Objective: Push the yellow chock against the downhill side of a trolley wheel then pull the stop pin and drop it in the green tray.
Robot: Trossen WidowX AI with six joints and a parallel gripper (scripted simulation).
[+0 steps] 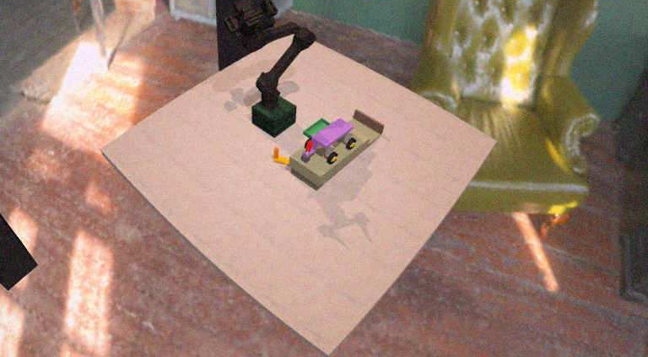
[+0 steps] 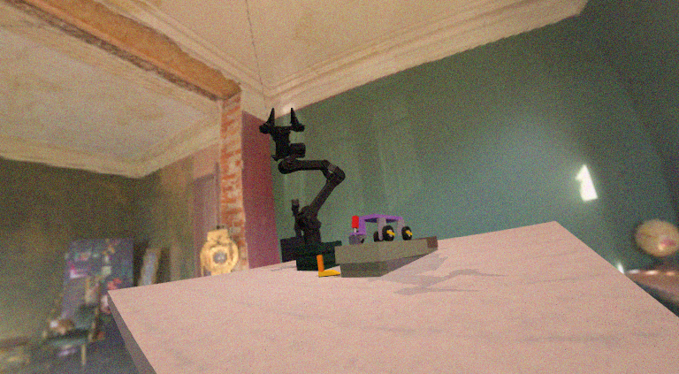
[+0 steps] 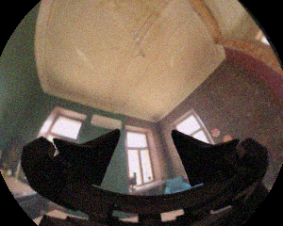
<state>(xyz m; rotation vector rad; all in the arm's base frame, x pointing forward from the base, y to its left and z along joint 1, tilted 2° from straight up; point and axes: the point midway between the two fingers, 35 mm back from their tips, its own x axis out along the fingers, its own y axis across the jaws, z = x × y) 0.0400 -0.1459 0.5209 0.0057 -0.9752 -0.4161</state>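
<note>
My gripper tip is now 15 cm short of the yellow chock, 1 cm to the left of it and 63 cm above it. Round my gripper tip: purple trolley (29 cm ahead, 12 cm to the left, 54 cm below); then red-headed stop pin (26 cm ahead, 52 cm below); then ramp (29 cm ahead, 12 cm to the left, 60 cm below).
</note>
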